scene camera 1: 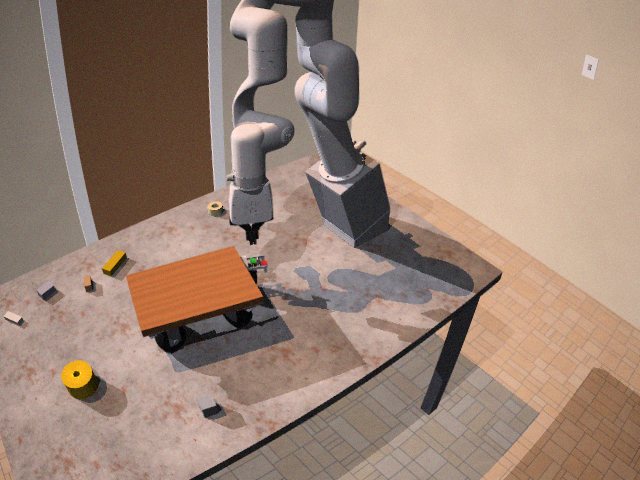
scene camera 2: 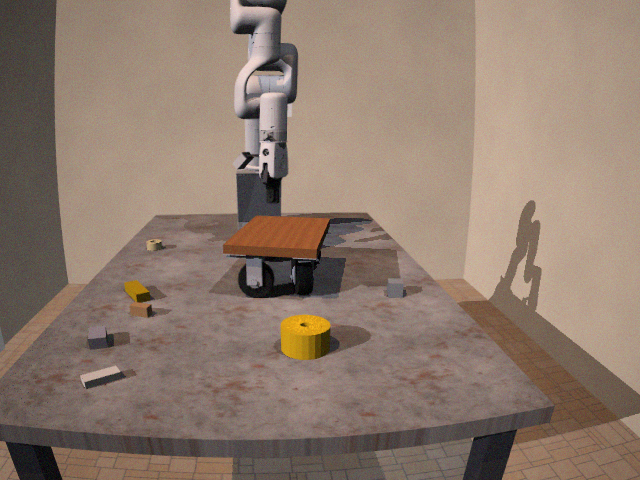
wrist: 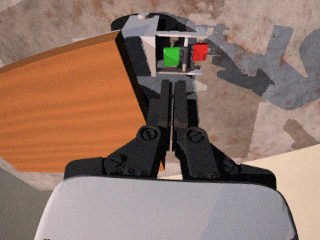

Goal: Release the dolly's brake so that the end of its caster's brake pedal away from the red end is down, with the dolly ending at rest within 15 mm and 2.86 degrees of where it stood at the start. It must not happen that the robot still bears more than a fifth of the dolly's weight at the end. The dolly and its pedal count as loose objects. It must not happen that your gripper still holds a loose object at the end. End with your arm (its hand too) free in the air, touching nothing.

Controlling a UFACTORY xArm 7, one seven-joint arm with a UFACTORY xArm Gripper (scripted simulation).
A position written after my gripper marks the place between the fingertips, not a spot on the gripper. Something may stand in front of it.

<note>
In view: my gripper (scene camera 1: 252, 241), a yellow cylinder (scene camera 2: 304, 343) and a brake pedal (wrist: 198, 51).
The yellow cylinder shows as well in scene camera 1 (scene camera 1: 79, 379). My gripper is seen too in scene camera 2 (scene camera 2: 272, 203) and in the wrist view (wrist: 172, 96).
</note>
